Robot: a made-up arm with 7 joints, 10 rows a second.
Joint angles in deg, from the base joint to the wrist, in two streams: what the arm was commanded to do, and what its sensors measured. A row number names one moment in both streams.
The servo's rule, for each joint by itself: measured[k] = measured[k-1] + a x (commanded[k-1-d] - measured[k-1]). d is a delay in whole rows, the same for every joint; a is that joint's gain. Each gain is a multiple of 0.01, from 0.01 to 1. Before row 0 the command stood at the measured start. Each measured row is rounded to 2 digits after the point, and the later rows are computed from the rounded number. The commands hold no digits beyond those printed.
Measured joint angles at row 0: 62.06, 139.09, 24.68, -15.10, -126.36, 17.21, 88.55
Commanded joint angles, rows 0 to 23: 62.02, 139.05, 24.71, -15.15, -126.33, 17.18, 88.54; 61.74, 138.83, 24.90, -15.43, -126.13, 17.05, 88.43; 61.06, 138.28, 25.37, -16.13, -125.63, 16.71, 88.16; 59.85, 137.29, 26.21, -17.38, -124.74, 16.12, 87.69; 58.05, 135.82, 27.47, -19.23, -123.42, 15.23, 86.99; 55.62, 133.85, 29.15, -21.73, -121.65, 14.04, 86.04; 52.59, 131.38, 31.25, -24.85, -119.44, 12.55, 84.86; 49.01, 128.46, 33.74, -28.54, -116.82, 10.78, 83.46; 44.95, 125.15, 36.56, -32.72, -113.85, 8.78, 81.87; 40.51, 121.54, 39.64, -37.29, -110.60, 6.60, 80.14; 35.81, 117.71, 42.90, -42.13, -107.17, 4.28, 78.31; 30.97, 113.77, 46.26, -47.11, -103.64, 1.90, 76.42; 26.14, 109.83, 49.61, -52.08, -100.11, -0.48, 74.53; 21.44, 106.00, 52.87, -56.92, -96.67, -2.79, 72.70; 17.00, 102.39, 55.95, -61.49, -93.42, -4.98, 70.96; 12.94, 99.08, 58.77, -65.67, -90.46, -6.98, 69.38; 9.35, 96.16, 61.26, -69.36, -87.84, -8.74, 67.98; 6.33, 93.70, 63.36, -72.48, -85.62, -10.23, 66.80; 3.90, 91.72, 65.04, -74.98, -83.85, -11.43, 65.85; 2.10, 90.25, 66.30, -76.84, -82.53, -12.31, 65.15; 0.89, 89.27, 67.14, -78.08, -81.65, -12.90, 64.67; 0.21, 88.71, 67.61, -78.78, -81.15, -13.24, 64.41; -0.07, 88.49, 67.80, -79.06, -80.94, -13.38, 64.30; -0.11, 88.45, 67.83, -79.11, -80.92, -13.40, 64.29
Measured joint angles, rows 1 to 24: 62.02, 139.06, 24.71, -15.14, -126.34, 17.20, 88.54; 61.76, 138.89, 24.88, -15.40, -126.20, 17.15, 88.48; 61.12, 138.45, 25.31, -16.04, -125.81, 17.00, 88.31; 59.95, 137.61, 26.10, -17.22, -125.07, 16.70, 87.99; 58.20, 136.32, 27.31, -18.99, -123.93, 16.20, 87.47; 55.83, 134.54, 28.93, -21.40, -122.36, 15.47, 86.73; 52.85, 132.26, 30.97, -24.44, -120.35, 14.48, 85.76; 49.32, 129.52, 33.41, -28.05, -117.91, 13.22, 84.56; 45.30, 126.37, 36.18, -32.16, -115.11, 11.71, 83.16; 40.89, 122.89, 39.22, -36.67, -112.00, 9.97, 81.59; 36.22, 119.16, 42.46, -41.47, -108.67, 8.04, 79.88; 31.39, 115.28, 45.80, -46.43, -105.20, 5.95, 78.08; 26.56, 111.36, 49.15, -51.40, -101.69, 3.76, 76.23; 21.85, 107.50, 52.42, -56.26, -98.23, 1.53, 74.39; 17.39, 103.82, 55.53, -60.86, -94.91, -0.68, 72.61; 13.30, 100.41, 58.38, -65.09, -91.84, -2.82, 70.93; 9.67, 97.35, 60.91, -68.85, -89.08, -4.83, 69.40; 6.60, 94.72, 63.07, -72.04, -86.69, -6.67, 68.05; 4.12, 92.56, 64.80, -74.63, -84.73, -8.29, 66.91; 2.26, 90.90, 66.12, -76.57, -83.21, -9.66, 65.99; 1.00, 89.73, 67.02, -77.90, -82.13, -10.76, 65.30; 0.27, 89.00, 67.54, -78.67, -81.45, -11.60, 64.84; -0.04, 88.63, 67.77, -79.01, -81.10, -12.21, 64.56; -0.10, 88.50, 67.82, -79.10, -80.98, -12.61, 64.42
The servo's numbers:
d 0
a 0.92 0.72 0.88 0.88 0.69 0.34 0.52

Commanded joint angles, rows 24 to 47: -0.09, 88.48, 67.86, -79.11, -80.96, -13.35, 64.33; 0.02, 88.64, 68.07, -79.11, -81.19, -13.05, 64.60; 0.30, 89.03, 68.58, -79.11, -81.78, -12.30, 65.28; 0.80, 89.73, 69.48, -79.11, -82.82, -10.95, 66.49; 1.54, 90.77, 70.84, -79.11, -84.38, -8.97, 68.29; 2.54, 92.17, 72.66, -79.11, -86.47, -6.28, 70.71; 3.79, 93.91, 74.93, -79.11, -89.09, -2.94, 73.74; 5.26, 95.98, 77.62, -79.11, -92.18, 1.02, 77.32; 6.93, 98.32, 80.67, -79.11, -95.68, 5.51, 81.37; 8.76, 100.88, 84.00, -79.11, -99.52, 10.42, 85.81; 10.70, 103.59, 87.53, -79.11, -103.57, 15.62, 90.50; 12.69, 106.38, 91.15, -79.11, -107.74, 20.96, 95.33; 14.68, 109.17, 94.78, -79.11, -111.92, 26.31, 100.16; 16.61, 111.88, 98.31, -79.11, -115.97, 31.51, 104.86; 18.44, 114.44, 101.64, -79.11, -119.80, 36.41, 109.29; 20.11, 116.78, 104.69, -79.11, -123.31, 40.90, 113.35; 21.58, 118.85, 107.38, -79.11, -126.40, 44.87, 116.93; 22.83, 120.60, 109.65, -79.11, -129.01, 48.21, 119.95; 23.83, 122.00, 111.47, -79.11, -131.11, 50.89, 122.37; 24.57, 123.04, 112.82, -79.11, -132.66, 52.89, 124.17; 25.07, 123.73, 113.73, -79.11, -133.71, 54.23, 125.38; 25.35, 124.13, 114.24, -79.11, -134.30, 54.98, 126.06; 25.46, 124.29, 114.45, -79.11, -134.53, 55.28, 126.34; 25.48, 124.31, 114.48, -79.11, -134.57, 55.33, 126.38
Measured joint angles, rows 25 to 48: -0.09, 88.49, 67.86, -79.11, -80.97, -12.86, 64.37; 0.01, 88.60, 68.04, -79.11, -81.12, -12.92, 64.49; 0.28, 88.91, 68.52, -79.11, -81.58, -12.71, 64.90; 0.76, 89.50, 69.36, -79.11, -82.44, -12.11, 65.73; 1.48, 90.41, 70.66, -79.11, -83.78, -11.04, 67.06; 2.46, 91.68, 72.42, -79.11, -85.64, -9.42, 68.96; 3.68, 93.29, 74.63, -79.11, -88.02, -7.22, 71.45; 5.13, 95.23, 77.26, -79.11, -90.89, -4.42, 74.50; 6.79, 97.45, 80.26, -79.11, -94.20, -1.04, 78.07; 8.60, 99.92, 83.55, -79.11, -97.87, 2.86, 82.09; 10.53, 102.56, 87.05, -79.11, -101.80, 7.20, 86.46; 12.52, 105.31, 90.66, -79.11, -105.90, 11.88, 91.07; 14.51, 108.09, 94.29, -79.11, -110.05, 16.79, 95.80; 16.44, 110.82, 97.83, -79.11, -114.13, 21.79, 100.51; 18.28, 113.43, 101.18, -79.11, -118.04, 26.76, 105.08; 19.96, 115.84, 104.27, -79.11, -121.68, 31.57, 109.38; 21.45, 118.01, 107.01, -79.11, -124.94, 36.09, 113.31; 22.72, 119.87, 109.33, -79.11, -127.75, 40.21, 116.76; 23.74, 121.40, 111.21, -79.11, -130.07, 43.84, 119.68; 24.50, 122.58, 112.63, -79.11, -131.86, 46.92, 122.01; 25.02, 123.41, 113.60, -79.11, -133.14, 49.41, 123.76; 25.32, 123.93, 114.16, -79.11, -133.94, 51.30, 124.96; 25.45, 124.19, 114.42, -79.11, -134.35, 52.65, 125.68; 25.48, 124.28, 114.47, -79.11, -134.50, 53.56, 126.04
